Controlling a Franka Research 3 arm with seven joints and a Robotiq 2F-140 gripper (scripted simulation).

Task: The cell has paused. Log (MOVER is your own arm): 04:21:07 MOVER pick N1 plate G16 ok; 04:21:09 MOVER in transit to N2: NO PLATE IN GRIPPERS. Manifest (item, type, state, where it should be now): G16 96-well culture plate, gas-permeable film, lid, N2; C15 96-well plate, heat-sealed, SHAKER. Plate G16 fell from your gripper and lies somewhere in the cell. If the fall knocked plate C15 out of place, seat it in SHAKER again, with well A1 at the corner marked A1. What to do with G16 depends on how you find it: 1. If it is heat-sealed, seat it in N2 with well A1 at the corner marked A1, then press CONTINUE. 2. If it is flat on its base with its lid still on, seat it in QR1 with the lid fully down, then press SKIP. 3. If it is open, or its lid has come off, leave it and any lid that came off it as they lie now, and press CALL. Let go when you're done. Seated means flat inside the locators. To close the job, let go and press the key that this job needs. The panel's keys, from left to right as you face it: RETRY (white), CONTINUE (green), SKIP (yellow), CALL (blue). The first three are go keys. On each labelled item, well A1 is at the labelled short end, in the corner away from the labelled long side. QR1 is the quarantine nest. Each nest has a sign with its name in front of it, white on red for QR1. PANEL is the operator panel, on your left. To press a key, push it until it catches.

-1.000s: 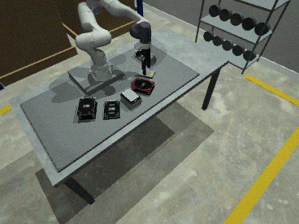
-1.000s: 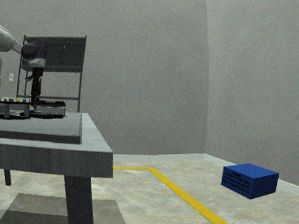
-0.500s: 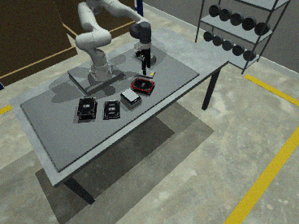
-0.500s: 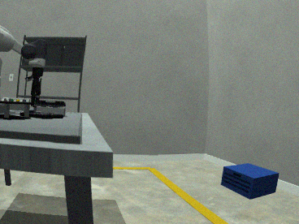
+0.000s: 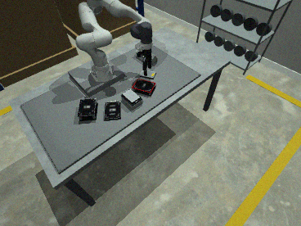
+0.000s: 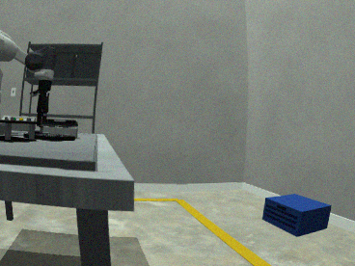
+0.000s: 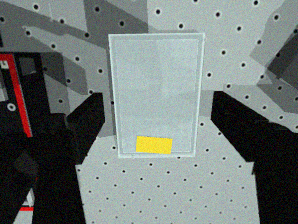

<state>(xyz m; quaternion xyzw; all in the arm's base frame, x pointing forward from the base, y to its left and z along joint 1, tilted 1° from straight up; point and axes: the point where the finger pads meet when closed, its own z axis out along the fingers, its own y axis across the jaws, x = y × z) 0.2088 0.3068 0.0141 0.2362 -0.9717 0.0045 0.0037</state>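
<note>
My hand is 40 mm above the plate lid. The rest, counted from my hand: blue CALL key (120 mm to the left, 110 mm behind, 10 mm above); QR1 nest (140 mm to the right, 110 mm ahead, 20 mm below); yellow SKIP key (160 mm behind, 120 mm to the left, 10 mm above).
</note>
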